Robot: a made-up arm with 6 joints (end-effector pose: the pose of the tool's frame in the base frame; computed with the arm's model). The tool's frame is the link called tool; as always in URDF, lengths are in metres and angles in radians. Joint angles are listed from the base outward.
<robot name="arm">
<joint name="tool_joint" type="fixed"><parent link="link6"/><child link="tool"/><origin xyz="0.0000 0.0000 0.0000" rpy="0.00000 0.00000 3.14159"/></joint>
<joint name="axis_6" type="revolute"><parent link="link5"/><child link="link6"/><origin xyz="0.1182 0.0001 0.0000" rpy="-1.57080 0.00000 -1.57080"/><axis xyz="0 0 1"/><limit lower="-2.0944" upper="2.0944" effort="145" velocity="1.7"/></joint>
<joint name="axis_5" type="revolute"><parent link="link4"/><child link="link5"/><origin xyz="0.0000 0.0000 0.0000" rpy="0.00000 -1.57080 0.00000"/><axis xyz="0 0 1"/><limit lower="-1.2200" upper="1.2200" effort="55" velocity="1.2"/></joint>
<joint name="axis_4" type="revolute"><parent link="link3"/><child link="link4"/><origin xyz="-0.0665 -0.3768 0.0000" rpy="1.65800 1.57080 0.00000"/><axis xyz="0 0 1"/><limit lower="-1.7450" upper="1.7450" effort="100" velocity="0.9"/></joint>
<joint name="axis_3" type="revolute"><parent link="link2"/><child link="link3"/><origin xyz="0.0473 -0.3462 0.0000" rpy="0.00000 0.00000 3.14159"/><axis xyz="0 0 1"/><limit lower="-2.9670" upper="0.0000" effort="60" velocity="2.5"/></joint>
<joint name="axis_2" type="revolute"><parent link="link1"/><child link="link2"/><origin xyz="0.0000 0.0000 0.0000" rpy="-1.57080 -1.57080 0.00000"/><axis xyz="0 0 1"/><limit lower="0.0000" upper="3.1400" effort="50" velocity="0.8"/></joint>
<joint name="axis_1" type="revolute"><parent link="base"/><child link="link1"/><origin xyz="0.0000 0.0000 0.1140"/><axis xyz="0 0 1"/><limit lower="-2.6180" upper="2.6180" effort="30" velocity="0.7"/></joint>
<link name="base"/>
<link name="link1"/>
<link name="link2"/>
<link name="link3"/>
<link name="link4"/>
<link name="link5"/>
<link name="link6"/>
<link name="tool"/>
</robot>
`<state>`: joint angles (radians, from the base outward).
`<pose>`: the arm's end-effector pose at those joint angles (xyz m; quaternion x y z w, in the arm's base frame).
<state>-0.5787 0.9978 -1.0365 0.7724 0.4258 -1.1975</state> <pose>0.3009 -0.1558 0.4903 -0.0520 0.7661 -0.2192 0.6020</pose>
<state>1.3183 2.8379 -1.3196 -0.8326 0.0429 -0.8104</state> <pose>0.1145 0.4287 -0.3178 -0.9942 0.0910 -0.0246 0.0521</pose>
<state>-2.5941 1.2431 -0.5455 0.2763 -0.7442 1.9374</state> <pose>-0.3360 -0.1793 0.2791 0.4131 -0.5226 -0.2264 0.7106</pose>
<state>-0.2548 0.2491 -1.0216 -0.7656 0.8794 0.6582</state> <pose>-0.0174 -0.0607 0.5700 0.3202 0.5807 -0.2346 0.7108</pose>
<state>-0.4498 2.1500 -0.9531 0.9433 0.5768 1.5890</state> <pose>0.4178 -0.1437 -0.0542 -0.9642 -0.1298 -0.1620 0.1649</pose>
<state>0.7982 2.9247 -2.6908 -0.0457 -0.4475 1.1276</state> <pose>0.5868 0.6054 0.1545 0.0773 0.5883 0.6546 0.4685</pose>
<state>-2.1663 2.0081 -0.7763 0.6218 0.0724 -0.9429</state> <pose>-0.2313 -0.3504 -0.0359 0.7809 0.5970 -0.1663 0.0782</pose>
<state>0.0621 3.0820 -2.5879 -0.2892 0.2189 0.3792</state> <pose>0.8067 0.0428 -0.1011 0.0295 0.8876 0.0089 0.4596</pose>
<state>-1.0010 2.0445 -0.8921 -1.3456 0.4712 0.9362</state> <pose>0.2010 -0.4108 -0.0147 0.3327 0.8965 -0.2927 0.0040</pose>
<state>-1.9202 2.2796 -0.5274 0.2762 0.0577 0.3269</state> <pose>-0.0807 -0.2271 -0.1534 -0.9500 -0.3030 -0.0520 0.0543</pose>
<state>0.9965 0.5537 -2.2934 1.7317 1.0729 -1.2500</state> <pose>-0.3191 -0.3044 0.7468 -0.4353 -0.3121 0.5196 0.6657</pose>
